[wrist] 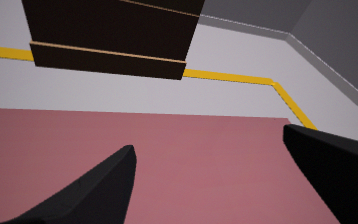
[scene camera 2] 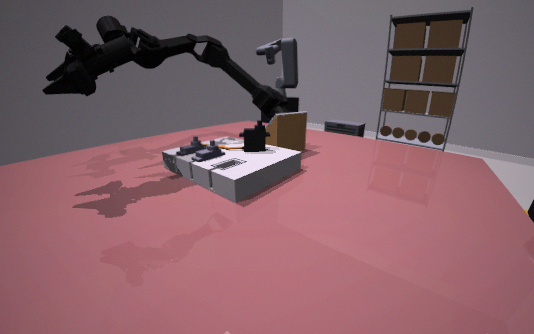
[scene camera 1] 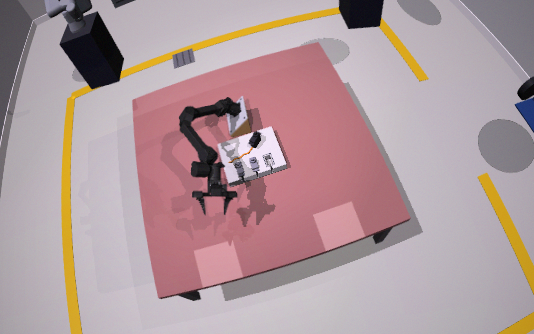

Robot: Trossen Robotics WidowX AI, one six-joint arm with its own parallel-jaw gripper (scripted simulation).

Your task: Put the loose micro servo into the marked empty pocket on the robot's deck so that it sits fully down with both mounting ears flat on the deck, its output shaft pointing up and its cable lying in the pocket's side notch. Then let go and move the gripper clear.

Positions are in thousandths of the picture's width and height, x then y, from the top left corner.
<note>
My gripper (scene camera 2: 85,256) is open and holds nothing. Also in view: a white deck block (scene camera 1: 439,445).
My gripper is seen too in the wrist view (wrist: 580,636).
</note>
